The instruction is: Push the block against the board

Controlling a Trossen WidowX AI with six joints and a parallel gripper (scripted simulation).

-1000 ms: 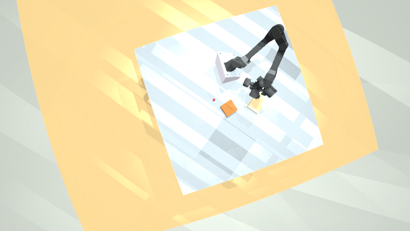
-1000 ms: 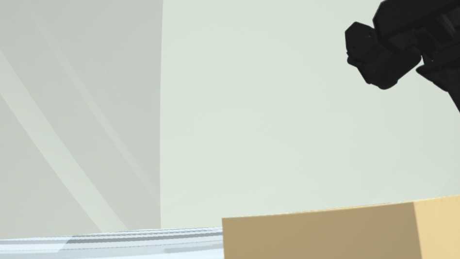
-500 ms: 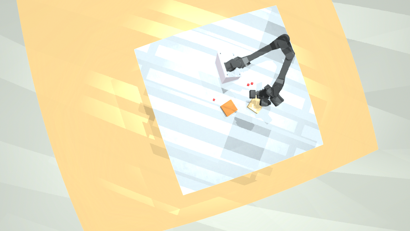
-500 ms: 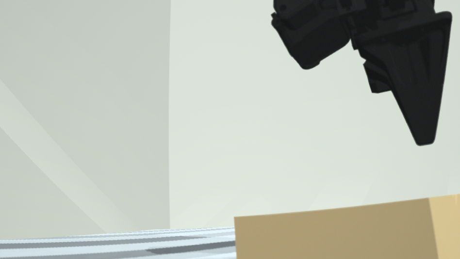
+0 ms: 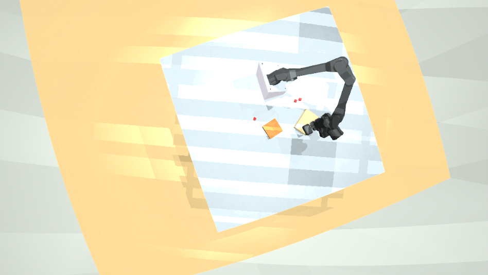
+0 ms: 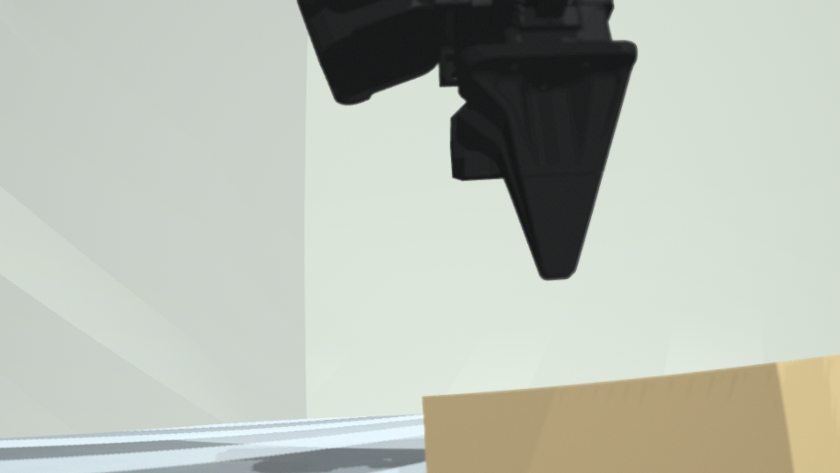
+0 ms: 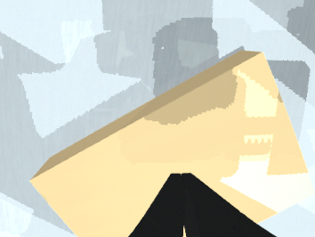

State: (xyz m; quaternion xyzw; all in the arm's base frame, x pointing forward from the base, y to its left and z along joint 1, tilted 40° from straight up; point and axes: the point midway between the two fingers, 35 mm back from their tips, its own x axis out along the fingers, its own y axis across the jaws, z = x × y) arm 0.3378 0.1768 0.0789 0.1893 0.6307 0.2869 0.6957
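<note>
My gripper tip is 50 mm above the board, 30 mm past it and 10 mm to the left of it. Also, from my gripper tip: orange square block (240 mm to the right, 60 mm behind, 50 mm below).
</note>
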